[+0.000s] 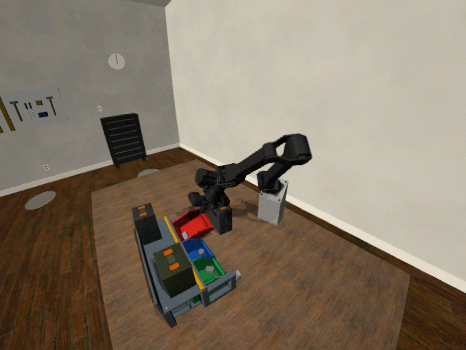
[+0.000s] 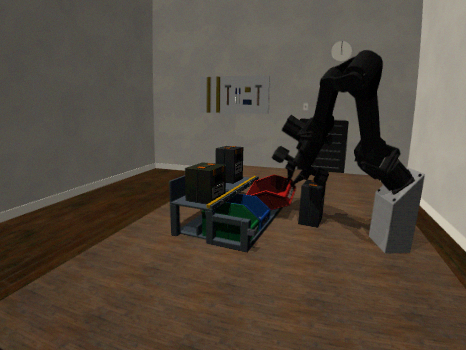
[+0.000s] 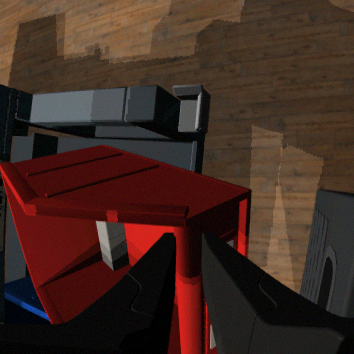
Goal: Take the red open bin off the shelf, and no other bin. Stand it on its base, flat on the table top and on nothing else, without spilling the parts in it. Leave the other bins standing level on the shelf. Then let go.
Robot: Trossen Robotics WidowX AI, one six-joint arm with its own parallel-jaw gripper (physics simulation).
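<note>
The red open bin [image 1: 200, 228] [image 2: 270, 192] [image 3: 140, 180] is at the far end of the shelf [image 1: 159, 244] [image 2: 244, 237] [image 3: 62, 107], higher than the other bins and looking tilted. A pale part [image 1: 185, 235] [image 3: 112, 246] shows inside it. My gripper [image 2: 291, 181] [image 3: 187, 242] is shut on the bin's front rim, one finger on each side of the red wall. Whether the bin's underside touches the shelf is hidden. The blue bin [image 1: 201, 251] [image 2: 256, 206] [image 3: 22, 301] and green bin [image 1: 210, 272] [image 2: 227, 228] stand in the shelf's lower level.
A dark case [image 1: 223, 221] [image 2: 311, 205] [image 3: 332, 240] stands on the table [image 1: 310, 280] [image 2: 200, 295], close beside the gripper and red bin. Two more cases [image 1: 146, 224] [image 1: 175, 272] [image 2: 205, 185] [image 2: 231, 165] stand on the shelf top, behind its yellow edge strip [image 1: 170, 229] [image 2: 232, 192].
</note>
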